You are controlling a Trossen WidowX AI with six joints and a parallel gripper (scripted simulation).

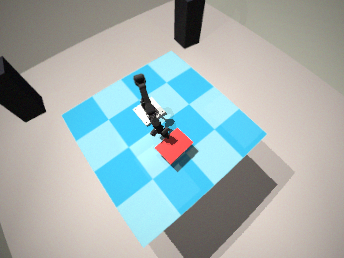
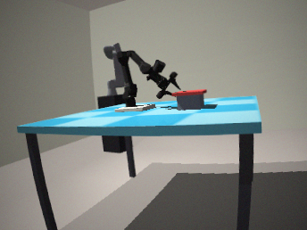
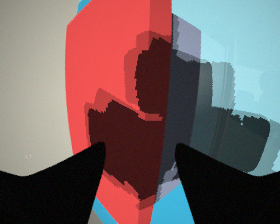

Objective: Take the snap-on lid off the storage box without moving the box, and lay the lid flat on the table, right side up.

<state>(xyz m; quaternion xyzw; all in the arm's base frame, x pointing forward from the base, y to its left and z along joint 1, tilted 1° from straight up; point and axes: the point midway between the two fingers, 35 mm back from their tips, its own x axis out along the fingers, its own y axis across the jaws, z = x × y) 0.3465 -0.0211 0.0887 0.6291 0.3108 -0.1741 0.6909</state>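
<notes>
Now: the red lid 80 mm ahead of my gripper tip and 20 mm to the left of it. The rest, counted from my gripper tip: grey storage box: 80 mm ahead, 20 mm to the left, 40 mm below.
</notes>
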